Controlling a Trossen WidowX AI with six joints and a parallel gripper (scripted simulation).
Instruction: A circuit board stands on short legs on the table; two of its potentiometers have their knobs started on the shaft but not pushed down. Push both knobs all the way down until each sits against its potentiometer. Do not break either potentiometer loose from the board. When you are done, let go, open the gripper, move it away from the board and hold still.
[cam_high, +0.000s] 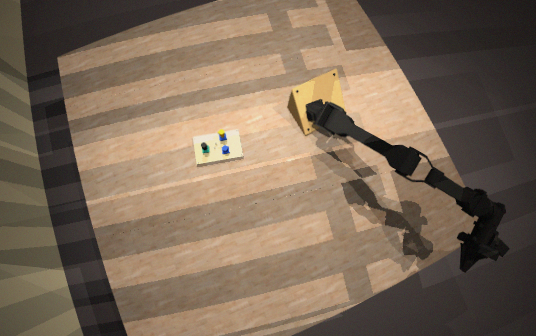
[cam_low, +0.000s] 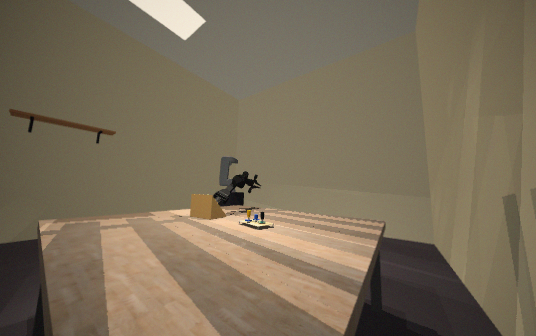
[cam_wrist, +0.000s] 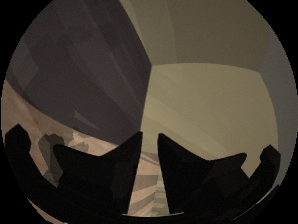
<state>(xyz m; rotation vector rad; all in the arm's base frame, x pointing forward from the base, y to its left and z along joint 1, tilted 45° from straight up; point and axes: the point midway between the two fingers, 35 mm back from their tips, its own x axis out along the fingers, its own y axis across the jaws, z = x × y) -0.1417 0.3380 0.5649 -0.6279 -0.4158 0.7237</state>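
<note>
Right now my gripper tip is 45 cm short of the yellow knob, 71 cm to the left of it and 14 cm above it.
</note>
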